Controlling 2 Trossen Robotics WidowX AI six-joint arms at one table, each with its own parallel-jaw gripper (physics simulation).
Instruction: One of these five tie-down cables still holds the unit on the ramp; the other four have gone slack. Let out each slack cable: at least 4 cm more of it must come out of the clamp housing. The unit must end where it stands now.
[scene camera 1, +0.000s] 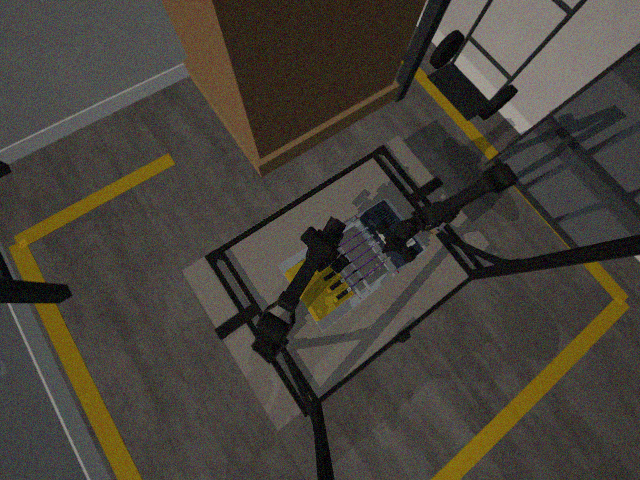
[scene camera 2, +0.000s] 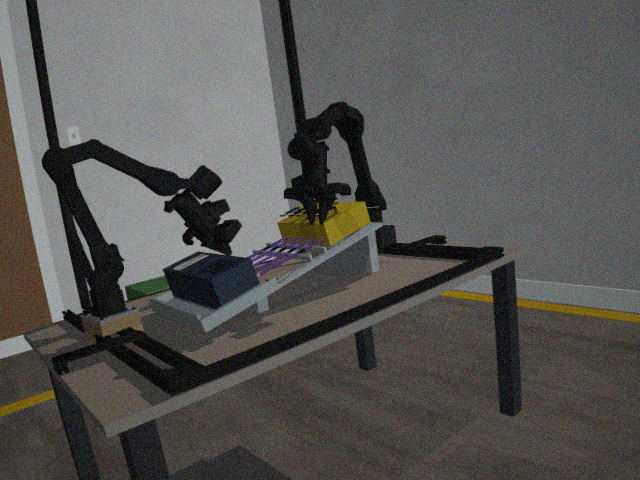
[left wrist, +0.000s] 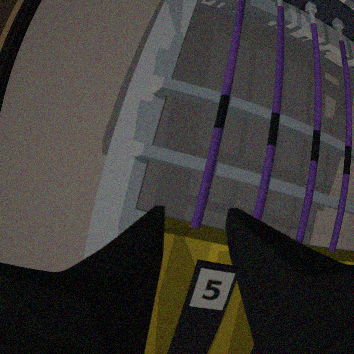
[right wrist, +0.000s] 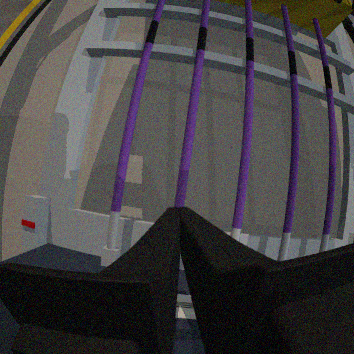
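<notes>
The yellow clamp housing (scene camera 1: 320, 308) (scene camera 2: 350, 222) sits at the top of the grey ramp (scene camera 2: 330, 256) (left wrist: 112, 195). The dark blue unit (scene camera 2: 211, 279) (scene camera 1: 381, 212) stands at its lower end. Several purple cables (left wrist: 212, 155) (right wrist: 135, 115), each with a black band, run between them. My left gripper (scene camera 2: 317, 221) (left wrist: 195, 216) is down at the housing, shut on the black clamp lever marked 5 (left wrist: 187, 325); the outermost cable leaves the housing just ahead of its fingertips. My right gripper (right wrist: 177, 216) (scene camera 2: 228, 253) is shut and empty above the unit, beside the cables' white end fittings (right wrist: 114, 230).
A green block (scene camera 2: 147, 287) lies behind the unit. A black frame (scene camera 2: 330, 316) runs along the table's edge. A small red mark (right wrist: 28, 223) shows on a grey upright at the ramp's side. Two crossbars (left wrist: 190, 165) span the ramp beneath the cables.
</notes>
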